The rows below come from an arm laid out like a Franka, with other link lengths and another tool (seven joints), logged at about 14 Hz.
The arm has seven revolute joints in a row. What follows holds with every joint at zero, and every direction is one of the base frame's. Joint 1 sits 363 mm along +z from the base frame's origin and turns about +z. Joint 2 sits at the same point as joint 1 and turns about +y. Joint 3 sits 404.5 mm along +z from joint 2 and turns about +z. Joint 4 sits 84.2 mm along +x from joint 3 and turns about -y. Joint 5 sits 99 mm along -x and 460.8 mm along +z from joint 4 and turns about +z. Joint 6 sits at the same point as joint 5 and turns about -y. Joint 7 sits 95 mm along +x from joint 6 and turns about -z. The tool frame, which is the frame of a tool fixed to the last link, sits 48 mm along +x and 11 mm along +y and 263.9 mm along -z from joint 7; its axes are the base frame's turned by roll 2.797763, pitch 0 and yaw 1.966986 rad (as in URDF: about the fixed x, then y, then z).
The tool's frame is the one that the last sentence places.
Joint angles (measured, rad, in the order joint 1, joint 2, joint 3, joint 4, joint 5, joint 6, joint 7), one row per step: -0.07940 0.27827 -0.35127 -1.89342 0.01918 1.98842 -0.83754; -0.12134 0.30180 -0.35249 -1.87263 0.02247 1.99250 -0.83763; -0.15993 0.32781 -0.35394 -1.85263 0.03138 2.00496 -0.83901; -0.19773 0.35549 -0.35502 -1.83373 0.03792 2.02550 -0.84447; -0.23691 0.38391 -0.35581 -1.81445 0.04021 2.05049 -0.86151; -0.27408 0.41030 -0.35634 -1.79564 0.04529 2.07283 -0.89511; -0.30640 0.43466 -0.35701 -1.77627 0.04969 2.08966 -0.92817; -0.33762 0.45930 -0.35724 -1.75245 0.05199 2.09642 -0.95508; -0.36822 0.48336 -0.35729 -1.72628 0.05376 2.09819 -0.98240; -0.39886 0.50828 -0.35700 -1.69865 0.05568 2.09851 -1.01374; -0.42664 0.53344 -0.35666 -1.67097 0.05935 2.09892 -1.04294; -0.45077 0.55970 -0.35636 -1.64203 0.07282 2.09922 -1.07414
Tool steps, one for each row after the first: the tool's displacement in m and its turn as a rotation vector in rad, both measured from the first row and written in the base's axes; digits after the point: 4 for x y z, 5 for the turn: -0.0031 -0.0309 -0.0049 -0.00612 -0.00027 -0.04245; -0.0047 -0.0599 -0.0113 -0.01122 -0.00692 -0.08280; -0.0064 -0.0894 -0.0190 -0.02057 -0.01682 -0.11589; -0.0096 -0.1207 -0.0270 -0.03349 -0.02780 -0.13551; -0.0141 -0.1490 -0.0341 -0.04107 -0.03857 -0.13812; -0.0188 -0.1738 -0.0401 -0.04756 -0.04627 -0.13633; -0.0245 -0.1974 -0.0452 -0.05310 -0.04774 -0.13799; -0.0309 -0.2201 -0.0494 -0.05733 -0.04706 -0.13812; -0.0379 -0.2423 -0.0538 -0.06022 -0.04535 -0.13382; -0.0440 -0.2625 -0.0586 -0.06219 -0.04440 -0.12954; -0.0472 -0.2795 -0.0636 -0.05849 -0.04899 -0.12500
